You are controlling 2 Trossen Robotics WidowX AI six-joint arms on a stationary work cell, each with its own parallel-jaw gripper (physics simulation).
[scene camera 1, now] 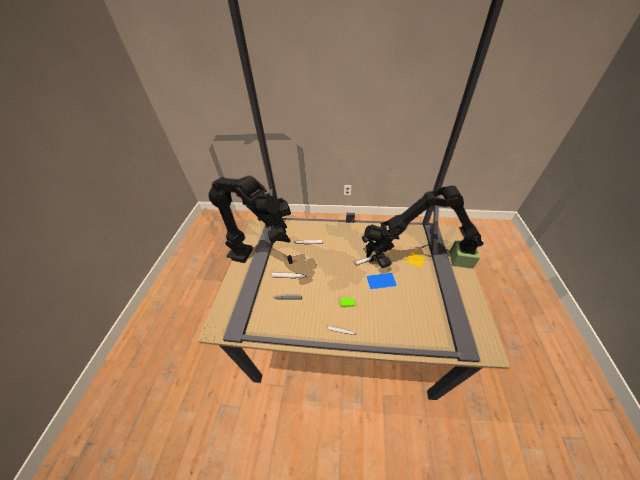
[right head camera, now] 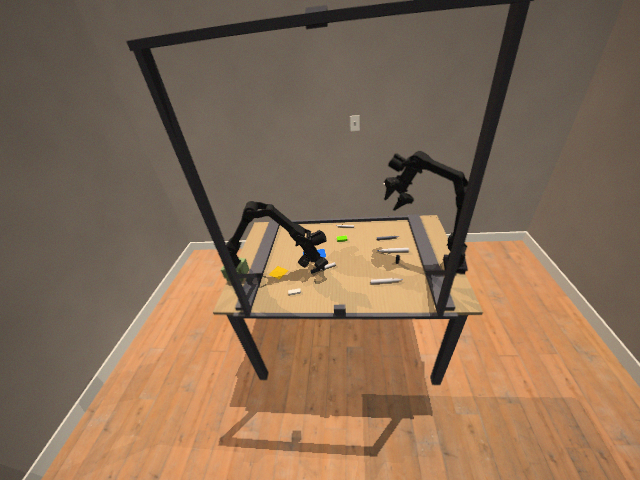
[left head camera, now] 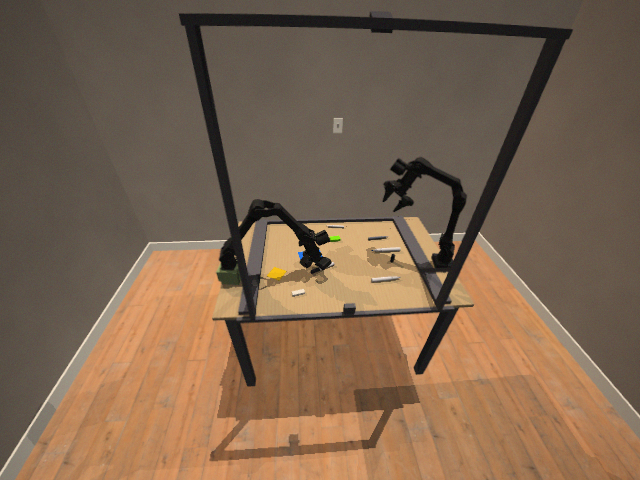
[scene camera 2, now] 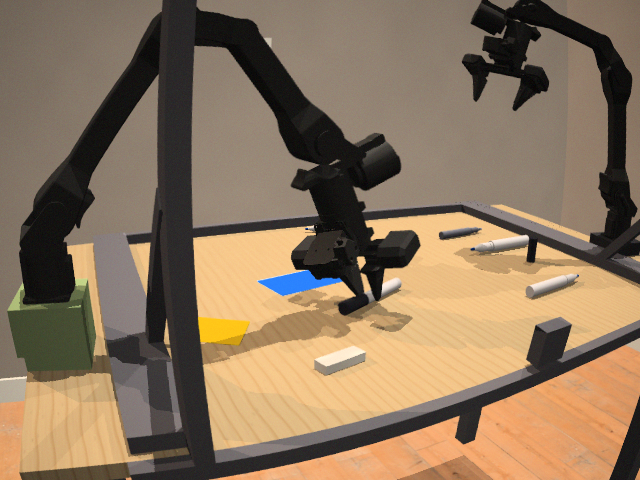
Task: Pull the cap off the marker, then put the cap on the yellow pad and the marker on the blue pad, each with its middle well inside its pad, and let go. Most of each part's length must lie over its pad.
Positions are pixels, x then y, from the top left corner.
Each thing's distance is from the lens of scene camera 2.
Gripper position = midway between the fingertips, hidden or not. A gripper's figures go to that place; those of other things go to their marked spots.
my left gripper (scene camera 2: 370,299): 0.85 m
my right gripper (scene camera 2: 494,105): 1.11 m
white block (scene camera 2: 336,361): 0.65 m
blue pad (scene camera 2: 301,281): 0.93 m
dark frame post (scene camera 2: 176,60): 0.39 m
The marked spots on the blue pad and the dark frame post are 0.60 m apart.
